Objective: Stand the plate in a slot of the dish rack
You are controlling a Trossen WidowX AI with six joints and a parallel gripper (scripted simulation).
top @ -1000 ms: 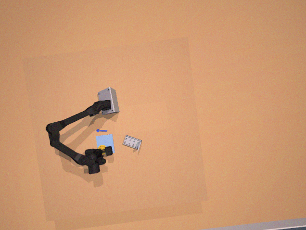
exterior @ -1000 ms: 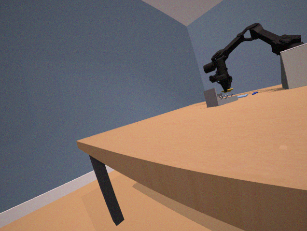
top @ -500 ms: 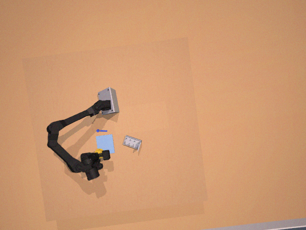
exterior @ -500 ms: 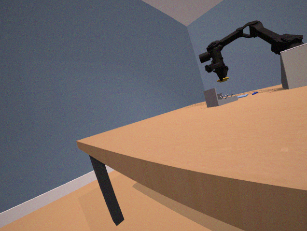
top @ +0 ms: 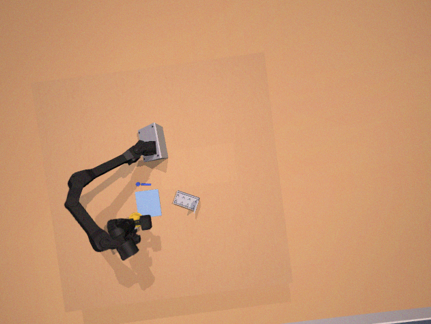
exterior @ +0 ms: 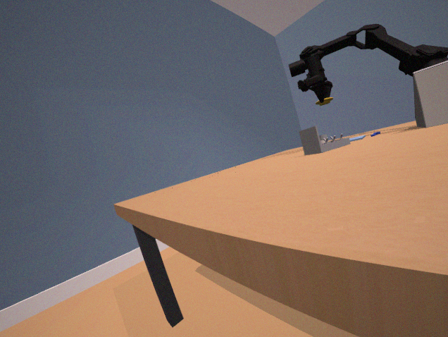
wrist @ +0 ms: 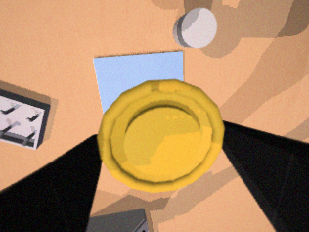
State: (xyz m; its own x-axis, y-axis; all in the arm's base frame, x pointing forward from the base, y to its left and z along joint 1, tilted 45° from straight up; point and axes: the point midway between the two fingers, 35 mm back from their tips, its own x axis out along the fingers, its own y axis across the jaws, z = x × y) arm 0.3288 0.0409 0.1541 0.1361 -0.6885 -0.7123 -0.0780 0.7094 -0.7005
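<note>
Right now my gripper tip is 5 cm past the grey dish rack, 22 cm to the right of it and 16 cm above it. From my gripper tip the other things lie so: yellow plate (1 cm above); then small blue spoon (15 cm behind, 3 cm to the right, 17 cm below); then white cup (7 cm ahead, 6 cm to the right, 15 cm below).
</note>
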